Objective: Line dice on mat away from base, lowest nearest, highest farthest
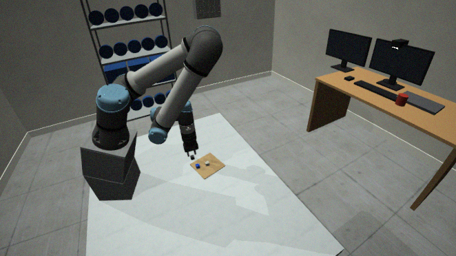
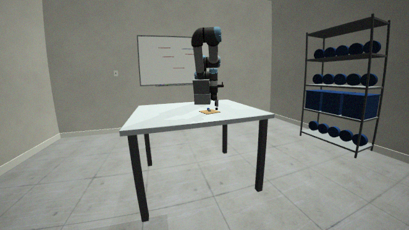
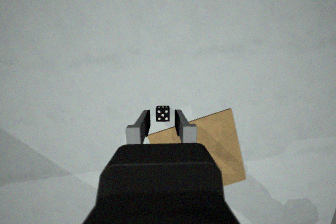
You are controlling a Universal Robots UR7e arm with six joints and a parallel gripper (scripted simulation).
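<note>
My gripper is now 4 cm above the black die. Round my hand: tan mat 7 cm ahead, 8 cm to the right, 5 cm below; then blue die 1 cm ahead, 8 cm to the right, 4 cm below; then white die 7 cm ahead, 8 cm to the right, 4 cm below.
</note>
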